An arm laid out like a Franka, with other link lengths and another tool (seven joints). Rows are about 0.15 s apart.
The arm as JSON. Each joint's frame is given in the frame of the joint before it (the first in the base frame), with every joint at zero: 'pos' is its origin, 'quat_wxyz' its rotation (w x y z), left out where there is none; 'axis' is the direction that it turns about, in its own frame. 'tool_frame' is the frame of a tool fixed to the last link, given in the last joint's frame.
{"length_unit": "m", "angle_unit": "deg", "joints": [
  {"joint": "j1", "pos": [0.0, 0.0, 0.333], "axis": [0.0, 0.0, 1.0]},
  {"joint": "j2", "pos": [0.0, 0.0, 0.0], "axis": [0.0, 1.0, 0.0]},
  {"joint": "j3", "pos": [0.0, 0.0, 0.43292], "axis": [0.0, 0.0, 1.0]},
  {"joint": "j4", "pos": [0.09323, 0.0, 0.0], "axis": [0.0, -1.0, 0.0]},
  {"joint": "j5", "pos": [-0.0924, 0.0, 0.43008], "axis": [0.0, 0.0, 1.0]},
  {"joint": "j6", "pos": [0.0, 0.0, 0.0], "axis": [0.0, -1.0, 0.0]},
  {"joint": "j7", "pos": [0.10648, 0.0, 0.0], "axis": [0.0, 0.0, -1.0]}
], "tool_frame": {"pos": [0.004, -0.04, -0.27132], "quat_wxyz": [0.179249, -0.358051, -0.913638, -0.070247]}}
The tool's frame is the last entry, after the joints.
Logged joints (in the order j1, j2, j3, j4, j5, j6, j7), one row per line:
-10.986, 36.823, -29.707, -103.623, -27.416, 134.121, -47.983
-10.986, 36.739, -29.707, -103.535, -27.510, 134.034, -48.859
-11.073, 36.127, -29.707, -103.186, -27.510, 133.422, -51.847
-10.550, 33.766, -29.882, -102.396, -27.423, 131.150, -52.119
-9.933, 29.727, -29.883, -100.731, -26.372, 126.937, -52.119
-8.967, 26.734, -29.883, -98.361, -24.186, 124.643, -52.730
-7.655, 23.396, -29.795, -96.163, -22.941, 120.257, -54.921
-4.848, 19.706, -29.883, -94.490, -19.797, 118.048, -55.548
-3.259, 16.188, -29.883, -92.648, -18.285, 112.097, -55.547
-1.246, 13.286, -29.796, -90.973, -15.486, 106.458, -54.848
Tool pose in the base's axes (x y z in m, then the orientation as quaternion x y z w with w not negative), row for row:
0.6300, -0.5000, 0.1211, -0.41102, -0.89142, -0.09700, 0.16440
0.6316, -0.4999, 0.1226, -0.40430, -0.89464, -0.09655, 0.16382
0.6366, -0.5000, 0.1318, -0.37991, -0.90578, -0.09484, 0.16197
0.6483, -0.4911, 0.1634, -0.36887, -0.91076, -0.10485, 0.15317
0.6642, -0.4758, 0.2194, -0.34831, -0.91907, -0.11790, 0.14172
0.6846, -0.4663, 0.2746, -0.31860, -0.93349, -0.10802, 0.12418
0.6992, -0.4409, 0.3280, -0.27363, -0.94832, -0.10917, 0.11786
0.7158, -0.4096, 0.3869, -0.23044, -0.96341, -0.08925, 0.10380
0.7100, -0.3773, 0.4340, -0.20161, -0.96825, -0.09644, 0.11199
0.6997, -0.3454, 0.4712, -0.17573, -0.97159, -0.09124, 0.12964
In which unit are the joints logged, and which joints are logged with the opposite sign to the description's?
The joints are logged in degrees. Opposite sign: j5.
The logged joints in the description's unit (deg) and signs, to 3 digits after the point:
-10.986, 36.823, -29.707, -103.623, 27.416, 134.121, -47.983
-10.986, 36.739, -29.707, -103.535, 27.510, 134.034, -48.859
-11.073, 36.127, -29.707, -103.186, 27.510, 133.422, -51.847
-10.550, 33.766, -29.882, -102.396, 27.423, 131.150, -52.119
-9.933, 29.727, -29.883, -100.731, 26.372, 126.937, -52.119
-8.967, 26.734, -29.883, -98.361, 24.186, 124.643, -52.730
-7.655, 23.396, -29.795, -96.163, 22.941, 120.257, -54.921
-4.848, 19.706, -29.883, -94.490, 19.797, 118.048, -55.548
-3.259, 16.188, -29.883, -92.648, 18.285, 112.097, -55.547
-1.246, 13.286, -29.796, -90.973, 15.486, 106.458, -54.848

